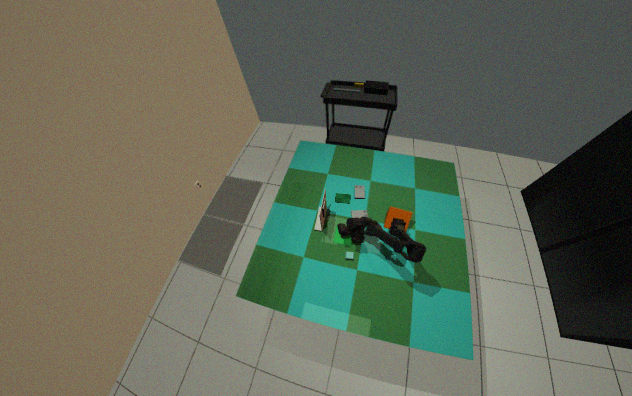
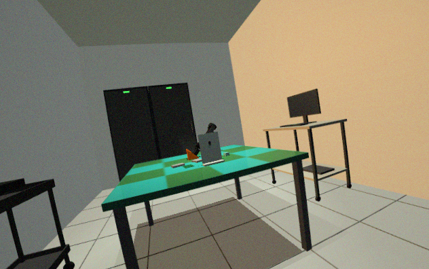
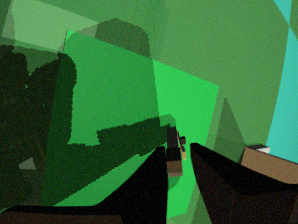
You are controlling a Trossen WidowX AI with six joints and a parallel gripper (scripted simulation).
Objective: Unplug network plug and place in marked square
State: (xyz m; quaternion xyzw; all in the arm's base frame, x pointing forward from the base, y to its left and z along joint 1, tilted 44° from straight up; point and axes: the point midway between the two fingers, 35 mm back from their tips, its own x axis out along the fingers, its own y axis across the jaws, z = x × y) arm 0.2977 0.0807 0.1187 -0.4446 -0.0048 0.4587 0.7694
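Right now my gripper tip is right at the network plug. The rest, counted from my gripper tip: green square: 20 mm below, 10 mm to the right, 10 mm behind; upright panel: 150 mm ahead, 90 mm above, 80 mm to the right.
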